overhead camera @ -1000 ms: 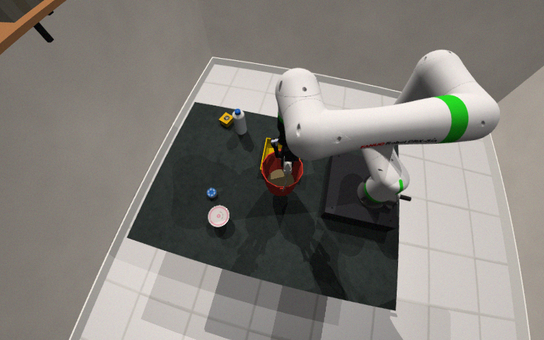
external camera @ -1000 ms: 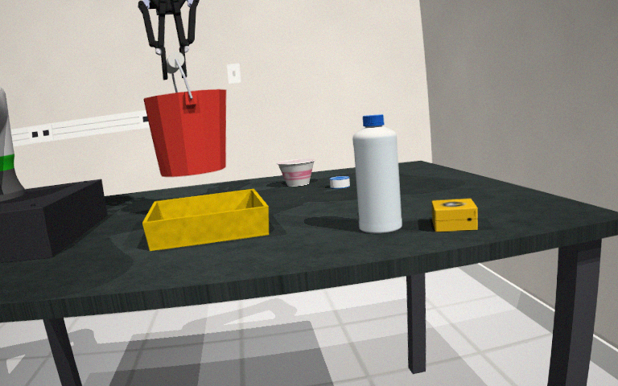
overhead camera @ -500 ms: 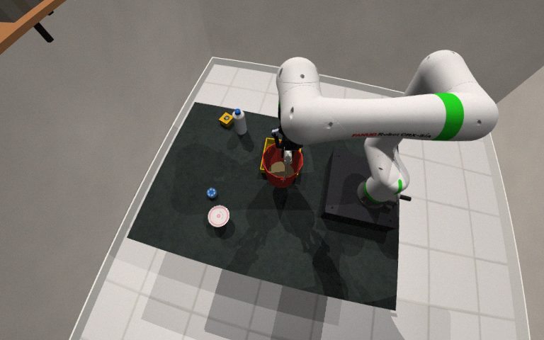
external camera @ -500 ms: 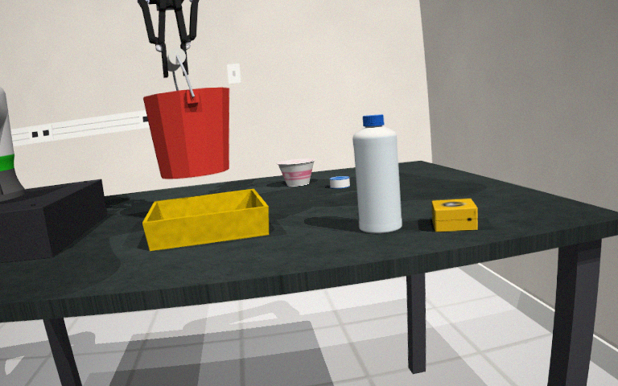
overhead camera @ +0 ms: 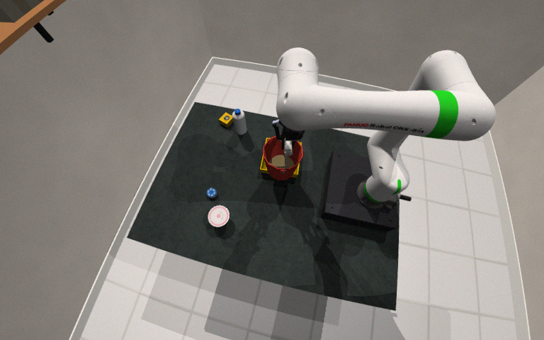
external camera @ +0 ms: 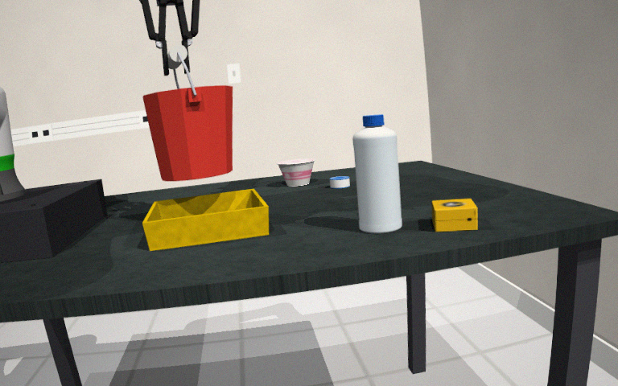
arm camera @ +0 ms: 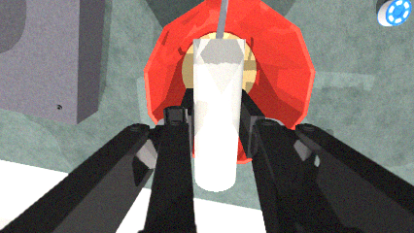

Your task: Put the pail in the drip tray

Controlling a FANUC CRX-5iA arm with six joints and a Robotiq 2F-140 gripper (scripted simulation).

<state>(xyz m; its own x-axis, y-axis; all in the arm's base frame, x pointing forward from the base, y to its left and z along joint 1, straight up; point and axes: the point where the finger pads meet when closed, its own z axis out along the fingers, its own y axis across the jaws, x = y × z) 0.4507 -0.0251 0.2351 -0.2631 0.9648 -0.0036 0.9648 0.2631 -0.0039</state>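
Now: the red pail 90 mm below my hand and 10 mm ahead of it. Round my hand: pail handle 30 mm below, 10 mm ahead; then white bottle 320 mm ahead, 240 mm below, 220 mm to the right; then yellow drip tray 310 mm below, 90 mm to the right, 40 mm ahead.
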